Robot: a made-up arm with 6 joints. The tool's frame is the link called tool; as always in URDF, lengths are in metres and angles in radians. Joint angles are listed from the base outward. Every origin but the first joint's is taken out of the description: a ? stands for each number. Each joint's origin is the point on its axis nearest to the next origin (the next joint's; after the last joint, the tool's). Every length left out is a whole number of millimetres.
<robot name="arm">
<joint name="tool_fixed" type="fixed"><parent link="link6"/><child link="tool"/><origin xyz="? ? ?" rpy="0 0 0"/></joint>
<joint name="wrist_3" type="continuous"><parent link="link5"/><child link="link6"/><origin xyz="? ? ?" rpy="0 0 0"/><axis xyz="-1 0 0"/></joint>
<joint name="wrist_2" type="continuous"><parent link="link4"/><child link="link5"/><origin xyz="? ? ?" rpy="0 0 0"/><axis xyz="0 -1 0"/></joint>
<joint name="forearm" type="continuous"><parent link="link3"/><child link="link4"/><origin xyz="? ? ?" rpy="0 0 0"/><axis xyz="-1 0 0"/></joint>
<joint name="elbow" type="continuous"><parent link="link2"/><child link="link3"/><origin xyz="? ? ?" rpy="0 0 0"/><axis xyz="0 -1 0"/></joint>
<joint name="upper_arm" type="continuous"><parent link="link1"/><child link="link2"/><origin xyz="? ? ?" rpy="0 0 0"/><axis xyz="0 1 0"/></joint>
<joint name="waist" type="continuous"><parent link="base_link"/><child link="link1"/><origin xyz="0 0 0.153" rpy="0 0 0"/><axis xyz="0 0 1"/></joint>
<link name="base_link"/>
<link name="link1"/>
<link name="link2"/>
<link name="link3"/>
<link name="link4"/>
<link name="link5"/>
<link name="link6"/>
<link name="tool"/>
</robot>
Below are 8 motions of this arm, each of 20 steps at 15 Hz.
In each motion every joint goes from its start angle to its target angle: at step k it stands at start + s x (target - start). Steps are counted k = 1, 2, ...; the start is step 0. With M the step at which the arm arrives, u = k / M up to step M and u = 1 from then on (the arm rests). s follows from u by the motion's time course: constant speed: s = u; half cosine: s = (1 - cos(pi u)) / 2; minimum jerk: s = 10 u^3 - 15 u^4 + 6 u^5.
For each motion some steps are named. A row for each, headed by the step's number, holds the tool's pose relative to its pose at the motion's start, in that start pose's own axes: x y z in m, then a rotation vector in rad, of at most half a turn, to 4 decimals.
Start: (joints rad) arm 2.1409 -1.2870 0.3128 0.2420 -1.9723 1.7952
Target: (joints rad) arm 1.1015 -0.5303 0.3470 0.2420 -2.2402 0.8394
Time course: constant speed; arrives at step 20
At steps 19, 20:
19: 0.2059 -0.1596 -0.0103 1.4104 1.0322 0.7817
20: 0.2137 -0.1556 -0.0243 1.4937 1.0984 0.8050

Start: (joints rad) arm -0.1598 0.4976 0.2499 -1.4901 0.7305 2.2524
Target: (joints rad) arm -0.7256 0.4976 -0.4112 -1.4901 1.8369 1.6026
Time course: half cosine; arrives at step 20
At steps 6, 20:
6: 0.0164 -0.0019 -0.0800 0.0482 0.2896 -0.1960
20: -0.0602 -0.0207 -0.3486 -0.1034 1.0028 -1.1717

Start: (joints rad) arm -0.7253 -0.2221 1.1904 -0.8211 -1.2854 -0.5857
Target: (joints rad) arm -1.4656 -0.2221 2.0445 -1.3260 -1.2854 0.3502
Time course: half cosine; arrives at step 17
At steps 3, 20:
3: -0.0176 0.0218 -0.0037 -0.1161 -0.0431 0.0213
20: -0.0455 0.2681 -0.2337 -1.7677 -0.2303 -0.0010

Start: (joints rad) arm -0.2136 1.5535 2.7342 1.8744 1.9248 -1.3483
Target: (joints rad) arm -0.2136 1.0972 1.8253 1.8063 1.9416 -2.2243
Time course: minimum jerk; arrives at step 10
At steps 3, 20:
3: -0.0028 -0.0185 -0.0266 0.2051 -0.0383 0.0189
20: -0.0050 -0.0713 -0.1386 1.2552 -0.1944 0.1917

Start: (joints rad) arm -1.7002 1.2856 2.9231 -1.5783 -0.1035 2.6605
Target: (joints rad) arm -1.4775 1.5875 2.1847 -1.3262 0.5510 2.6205
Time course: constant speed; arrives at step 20
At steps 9, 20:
9: -0.1222 0.1831 -0.0385 -0.0145 0.4395 0.2941
20: -0.3567 0.3380 -0.0024 -0.2089 0.8025 0.6872

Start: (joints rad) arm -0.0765 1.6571 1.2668 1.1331 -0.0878 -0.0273
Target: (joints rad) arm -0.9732 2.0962 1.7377 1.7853 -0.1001 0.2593
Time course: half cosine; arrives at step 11
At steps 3, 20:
3: 0.0001 -0.0264 -0.0904 -0.0978 0.1329 -0.0633
20: -0.1597 -0.0440 -0.4921 -0.5425 0.8574 -0.0513

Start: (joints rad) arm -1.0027 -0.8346 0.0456 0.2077 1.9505 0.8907
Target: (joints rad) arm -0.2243 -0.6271 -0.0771 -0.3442 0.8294 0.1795
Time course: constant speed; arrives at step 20
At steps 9, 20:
9: -0.1049 0.0449 0.0602 0.4954 0.8262 0.0132
20: -0.1562 0.1136 0.2033 1.3542 1.7812 -0.1912

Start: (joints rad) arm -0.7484 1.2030 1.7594 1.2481 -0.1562 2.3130
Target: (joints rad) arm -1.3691 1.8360 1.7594 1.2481 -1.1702 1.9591
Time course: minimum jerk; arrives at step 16
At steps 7, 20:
7: 0.0008 0.0732 0.1958 -0.0215 -0.5104 0.4495
20: -0.1443 0.2363 0.4744 -0.1430 -1.1402 1.3585

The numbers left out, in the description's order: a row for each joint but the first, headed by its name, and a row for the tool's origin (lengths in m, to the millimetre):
tool: 0 0 0
wrist_3: 0 0 0
wrist_2: 0 -0.107 0
forearm: 0.417 0 0
elbow: 0 0 0.253
upper_arm: 0 0 0

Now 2 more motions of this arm.
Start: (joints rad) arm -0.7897 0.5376 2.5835 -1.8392 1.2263 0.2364
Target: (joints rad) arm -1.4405 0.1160 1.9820 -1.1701 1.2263 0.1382
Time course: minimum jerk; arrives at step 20
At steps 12, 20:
12: 0.0629 0.0231 -0.0194 -0.3508 0.0197 0.7854
20: 0.0715 0.0524 -0.0304 -0.4971 0.0530 1.1623

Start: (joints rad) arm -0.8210 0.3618 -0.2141 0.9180 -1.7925 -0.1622
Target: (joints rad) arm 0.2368 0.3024 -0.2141 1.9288 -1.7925 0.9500
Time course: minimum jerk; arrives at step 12
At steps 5, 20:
5: -0.1664 0.1067 -0.0816 -0.3756 -0.2718 -0.5703
20: -0.2681 0.3439 -0.3843 -0.5640 -0.3535 -1.7600

